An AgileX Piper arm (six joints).
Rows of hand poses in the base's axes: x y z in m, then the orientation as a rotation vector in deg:
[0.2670 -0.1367 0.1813 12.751 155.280 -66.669]
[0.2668 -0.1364 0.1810 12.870 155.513 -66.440]
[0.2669 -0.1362 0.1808 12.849 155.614 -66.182]
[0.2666 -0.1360 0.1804 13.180 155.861 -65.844]
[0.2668 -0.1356 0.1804 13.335 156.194 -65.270]
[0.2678 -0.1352 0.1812 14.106 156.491 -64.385]
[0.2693 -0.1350 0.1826 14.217 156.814 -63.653]
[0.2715 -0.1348 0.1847 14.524 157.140 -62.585]
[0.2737 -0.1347 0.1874 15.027 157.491 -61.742]
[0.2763 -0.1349 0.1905 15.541 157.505 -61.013]
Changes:
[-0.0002 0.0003 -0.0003 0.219 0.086 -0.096]
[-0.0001 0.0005 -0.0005 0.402 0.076 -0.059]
[-0.0004 0.0007 -0.0009 0.703 0.091 -0.273]
[-0.0002 0.0011 -0.0009 1.159 0.124 -0.351]
[0.0008 0.0015 -0.0001 1.827 -0.107 -0.754]
[0.0023 0.0017 0.0013 2.370 -0.126 -0.772]
[0.0045 0.0019 0.0034 3.126 -0.300 -0.853]
[0.0067 0.0020 0.0061 3.770 -0.402 -1.113]
[0.0093 0.0018 0.0092 4.243 -0.750 -1.309]

